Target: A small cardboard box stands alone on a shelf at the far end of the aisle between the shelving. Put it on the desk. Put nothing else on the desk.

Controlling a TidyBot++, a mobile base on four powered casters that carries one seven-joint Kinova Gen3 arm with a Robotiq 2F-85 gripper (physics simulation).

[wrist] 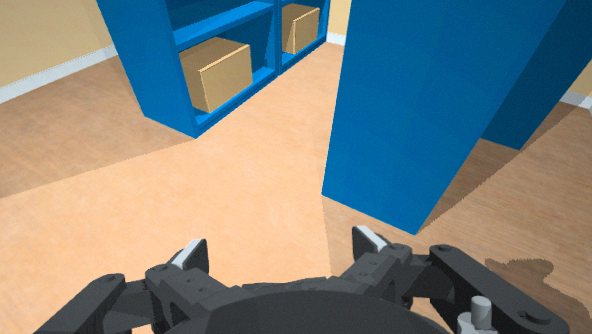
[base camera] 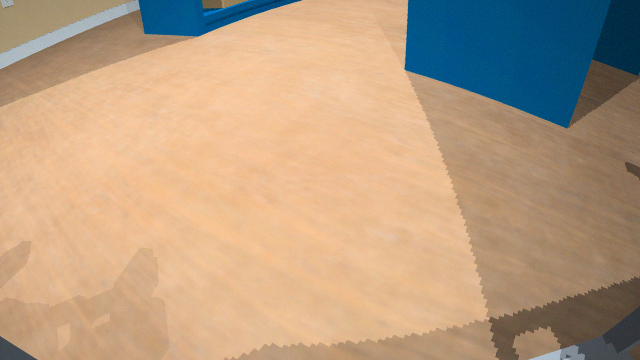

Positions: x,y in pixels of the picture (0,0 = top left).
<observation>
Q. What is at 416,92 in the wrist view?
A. A blue shelving unit.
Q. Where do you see a blue shelving unit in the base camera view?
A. At 538,64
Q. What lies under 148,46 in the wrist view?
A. A blue shelving unit.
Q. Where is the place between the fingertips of my gripper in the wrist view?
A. At 281,248
</observation>
